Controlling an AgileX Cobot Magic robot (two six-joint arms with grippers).
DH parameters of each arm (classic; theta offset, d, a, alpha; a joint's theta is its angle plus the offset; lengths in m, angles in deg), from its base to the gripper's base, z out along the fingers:
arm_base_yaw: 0 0.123 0 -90
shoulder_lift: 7.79 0 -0.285 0
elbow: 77.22 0 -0.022 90
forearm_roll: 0 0.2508 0 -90
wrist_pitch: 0 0 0.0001 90
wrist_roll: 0 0.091 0 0
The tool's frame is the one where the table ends.
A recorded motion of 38 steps. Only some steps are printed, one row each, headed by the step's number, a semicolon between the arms.
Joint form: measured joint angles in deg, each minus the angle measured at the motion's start. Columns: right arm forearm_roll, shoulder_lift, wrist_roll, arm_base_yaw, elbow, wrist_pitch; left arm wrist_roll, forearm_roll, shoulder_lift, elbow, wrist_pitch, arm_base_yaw.
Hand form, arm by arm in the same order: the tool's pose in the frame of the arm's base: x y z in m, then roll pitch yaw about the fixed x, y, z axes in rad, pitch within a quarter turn. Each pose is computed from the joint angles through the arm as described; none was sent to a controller.
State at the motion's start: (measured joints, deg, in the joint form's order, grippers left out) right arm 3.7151 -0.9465 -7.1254 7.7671 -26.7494 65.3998; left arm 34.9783 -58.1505 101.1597 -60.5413 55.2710 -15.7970
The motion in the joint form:
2: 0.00 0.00 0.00 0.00 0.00 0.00; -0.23 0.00 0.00 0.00 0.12 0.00
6: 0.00 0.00 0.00 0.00 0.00 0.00; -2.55 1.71 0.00 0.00 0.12 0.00
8: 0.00 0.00 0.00 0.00 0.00 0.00; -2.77 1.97 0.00 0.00 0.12 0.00
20: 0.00 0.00 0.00 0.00 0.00 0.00; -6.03 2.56 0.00 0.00 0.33 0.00
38: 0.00 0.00 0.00 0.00 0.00 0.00; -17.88 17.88 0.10 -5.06 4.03 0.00
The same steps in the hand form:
2: -0.0080 0.0043 0.2618 -3.0488 0.9990 -2.8258; 0.2984 -0.1506 0.2021 -2.3433 0.2011 2.9637
6: -0.0080 0.0043 0.2618 -3.0488 0.9990 -2.8258; 0.2977 -0.1491 0.2006 -2.3625 0.1748 2.9707
8: -0.0080 0.0043 0.2618 -3.0488 0.9990 -2.8258; 0.2976 -0.1489 0.2004 -2.3657 0.1725 2.9702
20: -0.0080 0.0043 0.2618 -3.0488 0.9990 -2.8258; 0.2970 -0.1485 0.1999 -2.3664 0.1314 3.0018
38: -0.0080 0.0043 0.2618 -3.0488 0.9990 -2.8258; 0.3032 -0.1384 0.2084 -2.5435 0.0646 2.9573

